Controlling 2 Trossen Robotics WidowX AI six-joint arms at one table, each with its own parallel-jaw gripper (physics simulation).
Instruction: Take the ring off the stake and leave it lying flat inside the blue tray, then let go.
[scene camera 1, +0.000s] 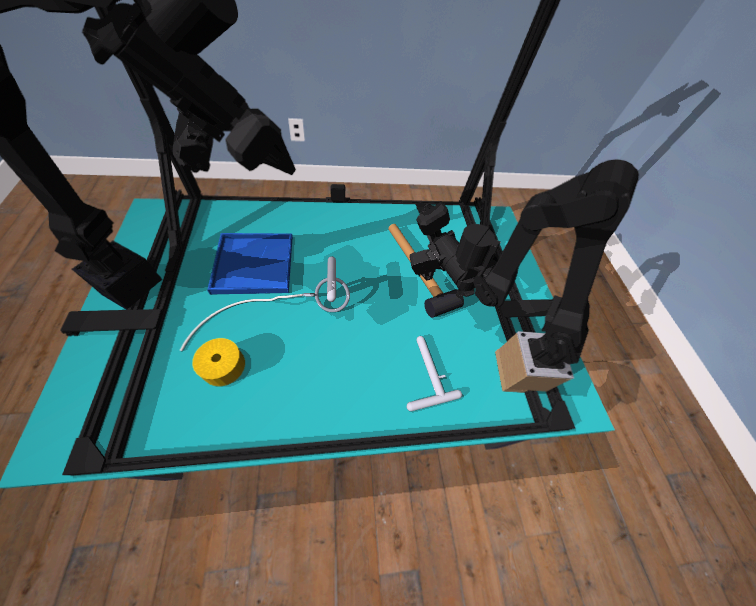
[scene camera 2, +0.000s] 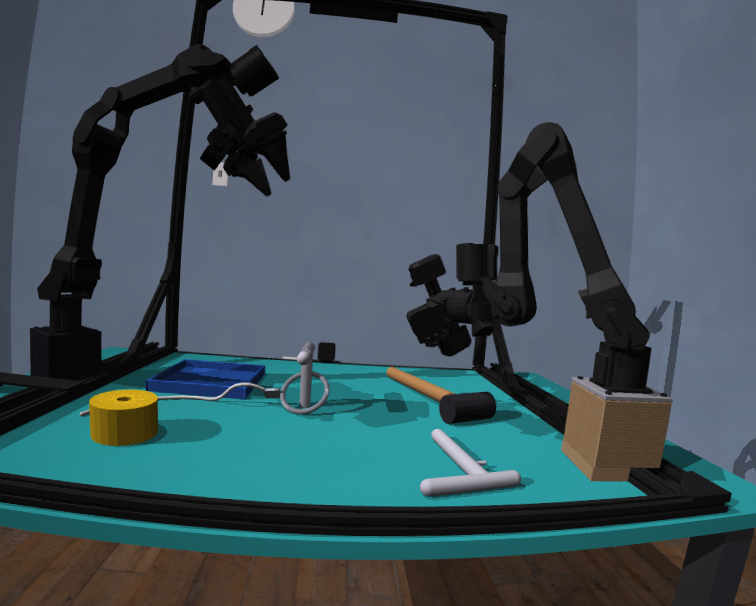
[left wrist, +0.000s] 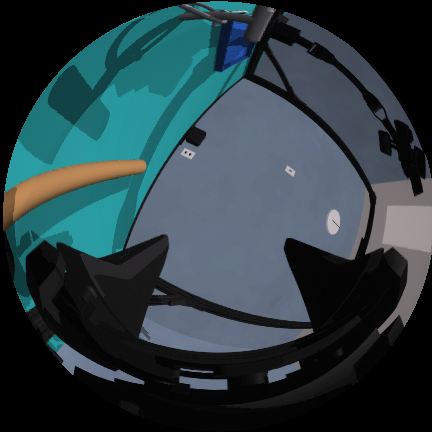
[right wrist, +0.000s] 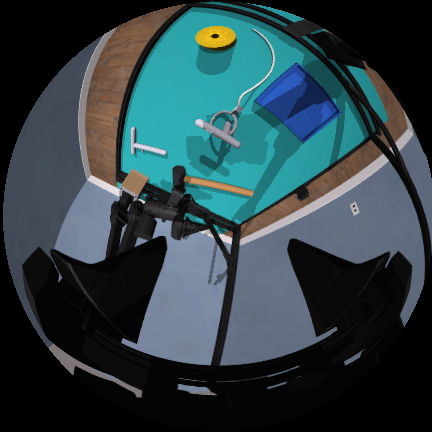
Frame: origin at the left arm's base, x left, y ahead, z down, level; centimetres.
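Seen in the pictures: left gripper, fingertip midpoint: (scene camera 2: 419, 305) (left wrist: 228, 243) (right wrist: 208, 218); right gripper, fingertip midpoint: (scene camera 1: 280, 159) (scene camera 2: 278, 188) (right wrist: 229, 244); left arm's base at its link origin: (scene camera 1: 545, 353) (scene camera 2: 619, 386) (right wrist: 127, 196); right arm's base at its link origin: (scene camera 1: 108, 263) (scene camera 2: 65, 329).
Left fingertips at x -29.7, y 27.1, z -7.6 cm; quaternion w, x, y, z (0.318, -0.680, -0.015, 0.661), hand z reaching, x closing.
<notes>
Offsets run from my left fingertips to a thing's middle. "*": to the spot under its first point.
A grey ring {dx +13.7, dy +21.5, dz +16.4 cm} (scene camera 1: 331, 309) (scene camera 2: 305, 412) (right wrist: 223, 111) encircles the upright post of the grey stake {dx +13.8, dy +20.0, dz +16.7 cm} (scene camera 1: 331, 271) (scene camera 2: 306, 385) (right wrist: 226, 131). The ring stands tilted near the post's foot. The stake has a crossbar on top; a grey end of it also shows at the top of the left wrist view. The blue tray {dx +3.9, dy +42.3, dz +18.2 cm} (scene camera 1: 252, 265) (scene camera 2: 201, 385) (left wrist: 236, 44) (right wrist: 300, 102) lies left of the stake in the scene views. My right gripper (scene camera 2: 279, 187) (right wrist: 229, 244) is open and empty, high above the table. My left gripper (left wrist: 228, 243) is open and empty, above the hammer, right of the stake.
A white cord {* dx +16.8, dy +42.8, dz +18.9 cm} (scene camera 1: 239, 303) (right wrist: 265, 80) runs from the ring past the tray's front. A yellow cylinder {dx +33.0, dy +42.0, dz +16.8 cm} (scene camera 1: 217, 361) (scene camera 2: 123, 419) stands at front left. A hammer {dx +0.4, dy -2.9, dz +17.3 cm} (scene camera 1: 444, 304) (scene camera 2: 466, 407) lies at right, below my left arm. A white T-shaped piece {dx +30.9, dy -3.2, dz +18.3 cm} (scene camera 1: 429, 367) (scene camera 2: 470, 482) lies at front right.
</notes>
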